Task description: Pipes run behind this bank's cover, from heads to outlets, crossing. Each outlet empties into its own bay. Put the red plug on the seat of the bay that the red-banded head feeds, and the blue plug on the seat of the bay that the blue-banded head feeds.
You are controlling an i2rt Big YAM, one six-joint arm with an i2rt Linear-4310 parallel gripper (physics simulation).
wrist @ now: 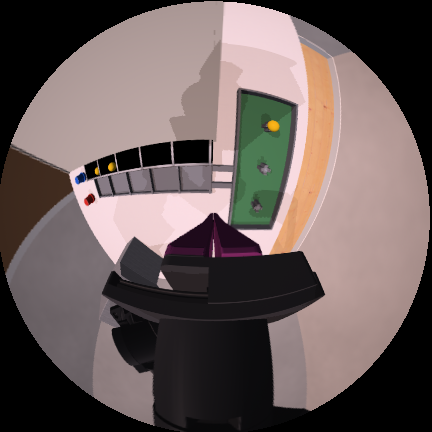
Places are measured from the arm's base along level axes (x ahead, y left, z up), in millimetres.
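Pixels of known places: gripper, fingertip midpoint: (213, 217).
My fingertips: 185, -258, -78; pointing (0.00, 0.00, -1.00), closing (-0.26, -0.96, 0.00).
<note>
For each thing: its middle in the pictures, then the offset to it from my fingertips, as dx, dy, dz. "pt": a spot on its surface instead.
- red plug at the middle of its body: (88, 199) +78, +451, -169
- blue plug at the middle of its body: (79, 178) +167, +441, -169
- bank's plain cover at a spot on its surface: (125, 85) pt +166, +41, -4
- green tray at a spot on its surface: (295, 125) pt +84, -214, -164
- yellow ball at the middle of its body: (272, 125) +83, -144, -146
The red plug (89, 199) and the blue plug (80, 178) stand on the pale table at the far left, beyond the left end of the bays. The bank's plain cover (125, 85) fills the upper left. Below it runs a row of dark openings, with a row of grey bays (166, 179) in front. Yellow balls (111, 166) (97, 171) show in the two leftmost dark openings. The red-banded and blue-banded heads do not show, and the pipes are hidden. My gripper (213, 217) is shut and empty, near the green tray's front left corner in the view.
A green tray (295, 125) with dark walls lies right of the bays, joined to them by grey bars (222, 185). A yellow ball (273, 126) is at a grey holder in it; two more grey holders (264, 168) (256, 205) stand there. A wooden strip (319, 120) runs along the right.
</note>
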